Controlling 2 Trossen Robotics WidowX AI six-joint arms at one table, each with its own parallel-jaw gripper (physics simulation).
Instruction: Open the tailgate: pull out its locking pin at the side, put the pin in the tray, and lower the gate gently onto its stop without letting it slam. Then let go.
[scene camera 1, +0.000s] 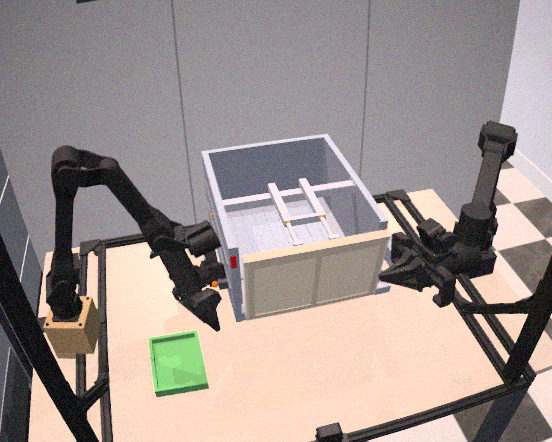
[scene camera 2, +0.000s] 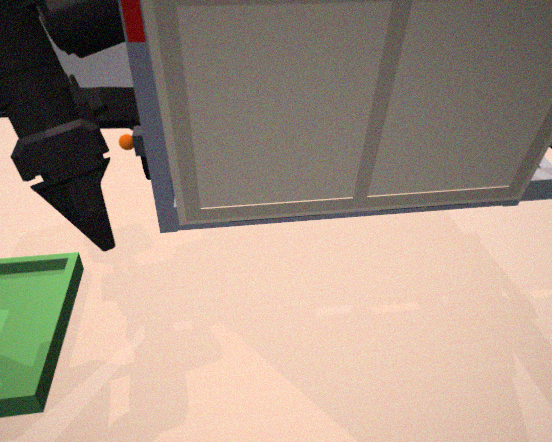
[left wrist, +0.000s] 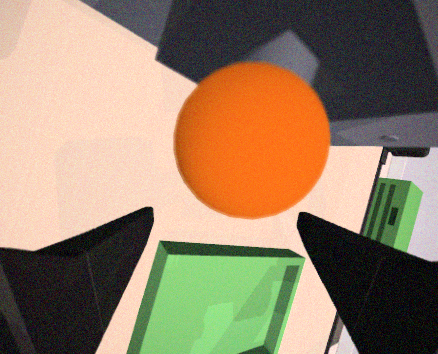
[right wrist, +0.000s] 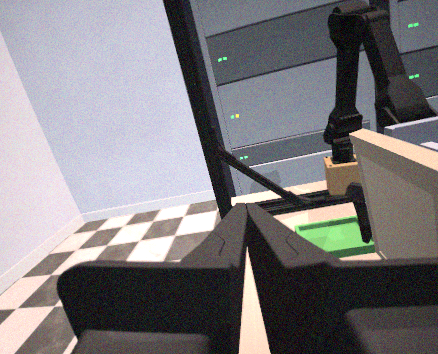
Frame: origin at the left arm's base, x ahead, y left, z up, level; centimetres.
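Where they show: left gripper, fingertip midpoint: (scene camera 1: 212, 326) (scene camera 2: 108, 243) (left wrist: 226, 216); right gripper, fingertip midpoint: (scene camera 1: 379, 277) (right wrist: 244, 211); left arm's base, link origin: (scene camera 1: 67, 311) (right wrist: 343, 159).
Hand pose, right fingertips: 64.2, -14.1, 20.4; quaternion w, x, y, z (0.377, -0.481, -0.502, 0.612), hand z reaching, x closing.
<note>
Things, the pixels of their centre, and the offset from my right fingertips, as dx, dy, dz. "*": a spot on its surface instead. Level surfaces: height alone.
- pin's round orange head, body centre: (left wrist: 247, 145) (scene camera 2: 127, 142) (scene camera 1: 215, 284) -30.5, +21.2, -19.6
- green tray, body centre: (left wrist: 228, 312) (scene camera 1: 177, 362) (right wrist: 333, 237) -39.5, +7.4, -30.2
- grey box, surface spot: (scene camera 1: 216, 200) * -29.0, +30.0, -3.2
- wooden table, surface height: dz -31.2
- red marker, surface spot: (scene camera 2: 133, 21) (scene camera 1: 233, 263) * -25.3, +13.7, -7.0
The beige tailgate (scene camera 1: 315, 280) (scene camera 2: 280, 100) (right wrist: 395, 200) stands upright at the front of the grey box. The pin's round orange head (scene camera 1: 215, 284) (scene camera 2: 126, 142) (left wrist: 252, 140) sticks out beside the box's left side; its shaft is hidden. My left gripper (scene camera 1: 216, 323) (scene camera 2: 106, 243) (left wrist: 226, 216) is open beside the pin. In the left wrist view the orange head looms above the gap between the fingertips, not gripped. The green tray (scene camera 1: 175, 382) (scene camera 2: 25, 340) (left wrist: 220, 285) (right wrist: 330, 235) is empty. My right gripper (scene camera 1: 383, 276) (right wrist: 244, 211) is shut and empty, near the gate's right edge. The gate's stop cannot be made out.
The grey box (scene camera 1: 216, 200) holds white bars (scene camera 1: 278, 202) and stands on the wooden table (scene camera 1: 320, 360). Black frame rails (scene camera 1: 480, 327) run along the table edges. A wooden block (scene camera 1: 75, 340) (right wrist: 341, 177) carries my left arm. A red marker (scene camera 1: 233, 262) (scene camera 2: 133, 21) is on the box's left post.
</note>
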